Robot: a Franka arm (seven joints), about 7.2 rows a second.
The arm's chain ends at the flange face. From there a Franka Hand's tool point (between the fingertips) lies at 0.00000 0.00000 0.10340 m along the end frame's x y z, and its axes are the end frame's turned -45 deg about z.
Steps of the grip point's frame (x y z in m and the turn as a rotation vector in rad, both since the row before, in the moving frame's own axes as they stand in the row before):
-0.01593 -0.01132 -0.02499 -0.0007 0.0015 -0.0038
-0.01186 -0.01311 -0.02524 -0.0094 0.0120 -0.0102
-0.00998 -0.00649 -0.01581 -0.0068 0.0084 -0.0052
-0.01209 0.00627 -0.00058 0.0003 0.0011 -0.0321
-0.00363 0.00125 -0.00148 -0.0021 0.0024 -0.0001
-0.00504 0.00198 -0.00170 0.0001 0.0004 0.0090
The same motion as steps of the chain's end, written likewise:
-0.01943 0.00332 -0.02499 0.0006 0.0016 -0.0038
-0.01922 -0.00069 -0.02523 0.0018 0.0151 -0.0102
-0.01276 0.00259 -0.01580 0.0011 0.0107 -0.0052
-0.00417 0.01309 -0.00058 0.0010 0.0006 -0.0321
-0.00201 0.00347 -0.00148 0.0002 0.0032 -0.0001
-0.00219 0.00500 -0.00170 0.0004 0.0002 0.0090

